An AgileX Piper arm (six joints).
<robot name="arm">
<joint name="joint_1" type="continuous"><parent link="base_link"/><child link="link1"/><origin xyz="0 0 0.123" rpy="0 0 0"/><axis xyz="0 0 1"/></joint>
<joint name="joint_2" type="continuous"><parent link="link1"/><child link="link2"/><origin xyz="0 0 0" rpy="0 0 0"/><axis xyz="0 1 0"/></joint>
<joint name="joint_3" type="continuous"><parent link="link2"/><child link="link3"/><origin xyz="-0.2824 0 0.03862" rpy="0 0 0"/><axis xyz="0 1 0"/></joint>
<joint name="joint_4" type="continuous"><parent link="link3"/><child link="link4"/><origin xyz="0.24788 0 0.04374" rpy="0 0 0"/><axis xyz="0.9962 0 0.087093"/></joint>
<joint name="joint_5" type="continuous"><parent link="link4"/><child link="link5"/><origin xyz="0 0 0" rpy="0 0 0"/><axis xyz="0 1 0"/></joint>
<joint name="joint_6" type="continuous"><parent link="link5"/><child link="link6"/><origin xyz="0.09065 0 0.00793" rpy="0 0 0"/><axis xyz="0.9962 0 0.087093"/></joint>
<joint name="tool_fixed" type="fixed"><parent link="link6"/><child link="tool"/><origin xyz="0 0 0" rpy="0 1.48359 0"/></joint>
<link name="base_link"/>
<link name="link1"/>
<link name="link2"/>
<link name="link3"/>
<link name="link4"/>
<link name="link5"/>
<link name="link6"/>
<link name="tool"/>
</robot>
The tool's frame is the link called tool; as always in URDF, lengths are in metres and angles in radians. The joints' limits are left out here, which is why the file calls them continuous.
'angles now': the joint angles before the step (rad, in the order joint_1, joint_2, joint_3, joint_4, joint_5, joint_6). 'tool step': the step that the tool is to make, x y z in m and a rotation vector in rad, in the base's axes. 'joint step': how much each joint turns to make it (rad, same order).
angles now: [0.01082, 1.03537, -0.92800, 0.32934, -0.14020, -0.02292]
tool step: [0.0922, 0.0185, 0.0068, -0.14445, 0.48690, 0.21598]
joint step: [-0.00020, 0.37181, -0.48659, -0.01726, 0.64255, -0.11502]
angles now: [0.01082, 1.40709, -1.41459, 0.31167, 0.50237, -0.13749]
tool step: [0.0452, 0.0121, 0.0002, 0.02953, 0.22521, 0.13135]
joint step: [0.00013, 0.22086, -0.31161, 0.06556, 0.33939, -0.01888]
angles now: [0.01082, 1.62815, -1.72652, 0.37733, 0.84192, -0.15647]
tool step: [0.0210, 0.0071, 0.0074, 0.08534, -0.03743, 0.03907]
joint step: [-0.00009, 0.08154, -0.11313, 0.11085, 0.00281, -0.02978]
